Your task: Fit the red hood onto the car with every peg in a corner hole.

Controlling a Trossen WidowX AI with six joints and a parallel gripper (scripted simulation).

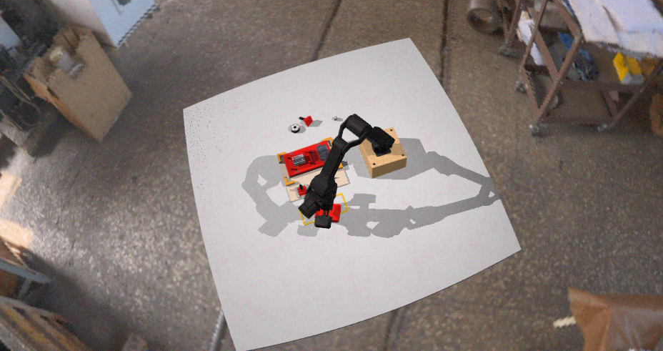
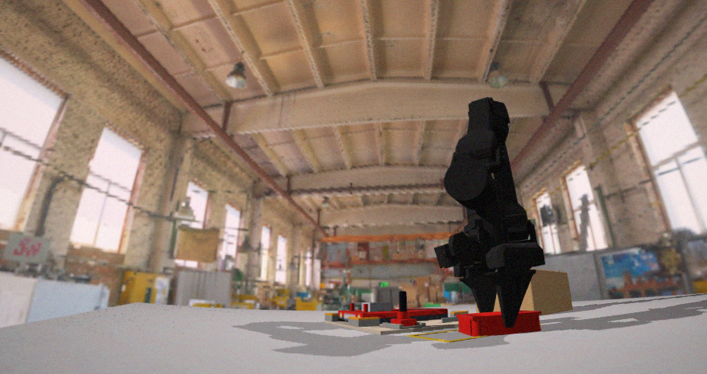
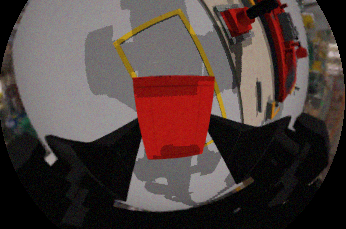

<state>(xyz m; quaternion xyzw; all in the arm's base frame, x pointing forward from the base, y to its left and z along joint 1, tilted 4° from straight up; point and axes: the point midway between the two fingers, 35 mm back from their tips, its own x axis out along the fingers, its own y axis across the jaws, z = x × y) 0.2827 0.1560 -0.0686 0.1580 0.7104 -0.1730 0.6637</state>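
My gripper tip is now 4 cm short of the grey engine block, 25 cm to the left of it and 2 cm below it. From my gripper tip the other things lie so: wheel: 1 cm ahead, 43 cm to the right; then red hood: 1 cm above.
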